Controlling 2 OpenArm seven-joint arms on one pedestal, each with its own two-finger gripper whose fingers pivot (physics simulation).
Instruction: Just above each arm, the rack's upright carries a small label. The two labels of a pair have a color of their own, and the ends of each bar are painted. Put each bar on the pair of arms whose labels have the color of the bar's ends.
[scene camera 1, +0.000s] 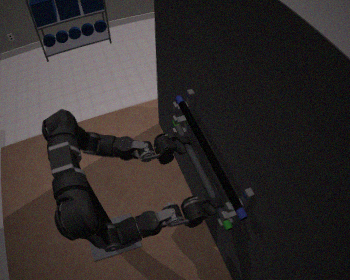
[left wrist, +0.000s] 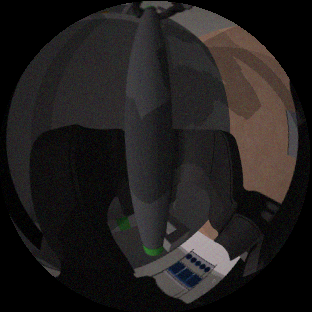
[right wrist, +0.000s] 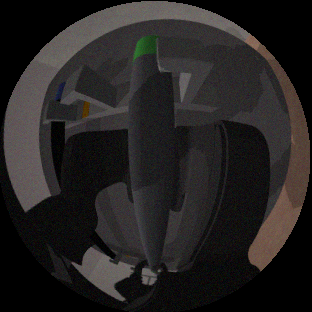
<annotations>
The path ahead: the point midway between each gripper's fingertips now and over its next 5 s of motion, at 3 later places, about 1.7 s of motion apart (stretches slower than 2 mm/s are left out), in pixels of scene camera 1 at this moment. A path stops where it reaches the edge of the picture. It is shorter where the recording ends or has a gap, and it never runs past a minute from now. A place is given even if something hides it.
My left gripper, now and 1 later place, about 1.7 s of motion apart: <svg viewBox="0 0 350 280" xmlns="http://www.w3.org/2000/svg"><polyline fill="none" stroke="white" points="188,141 151,152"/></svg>
My right gripper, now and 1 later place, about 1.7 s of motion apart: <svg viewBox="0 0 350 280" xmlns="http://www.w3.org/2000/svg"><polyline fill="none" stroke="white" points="219,202 179,214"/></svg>
</annotations>
